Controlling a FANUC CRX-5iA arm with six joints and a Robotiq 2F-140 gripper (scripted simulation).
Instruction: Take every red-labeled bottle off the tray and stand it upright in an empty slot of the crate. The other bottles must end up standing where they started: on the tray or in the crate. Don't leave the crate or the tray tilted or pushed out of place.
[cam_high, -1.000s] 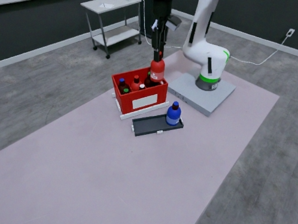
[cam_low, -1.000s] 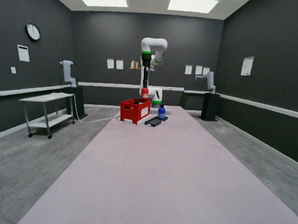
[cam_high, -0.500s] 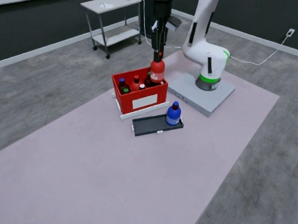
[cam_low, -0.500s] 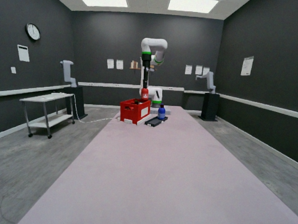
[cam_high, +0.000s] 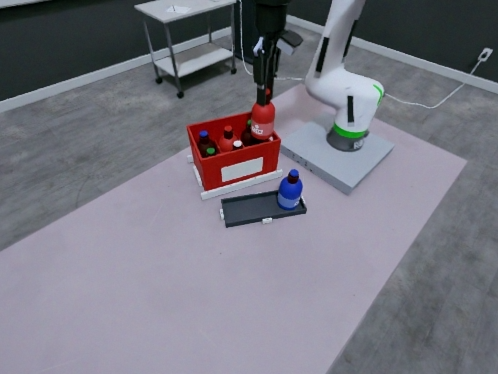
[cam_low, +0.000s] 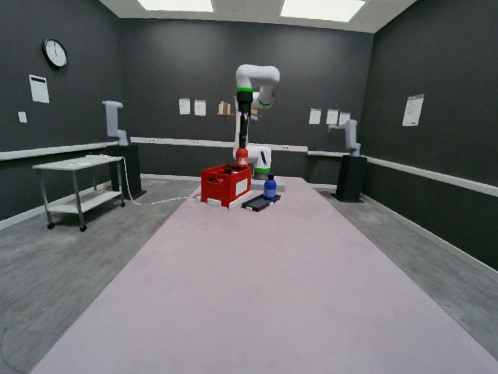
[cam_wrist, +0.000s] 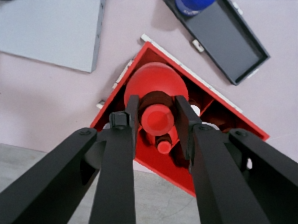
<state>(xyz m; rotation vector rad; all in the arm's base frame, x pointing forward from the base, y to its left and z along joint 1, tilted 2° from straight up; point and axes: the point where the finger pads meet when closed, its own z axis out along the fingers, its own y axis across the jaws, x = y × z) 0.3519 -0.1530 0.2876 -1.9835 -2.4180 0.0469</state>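
My gripper is now 8 cm above the red bottle. The rest, counted from my hand: blue bottle 25 cm below, 18 cm to the left, 5 cm ahead; then red crate 25 cm below, 8 cm to the right, 6 cm ahead; then dark tray 32 cm below, 13 cm to the left, 13 cm ahead.
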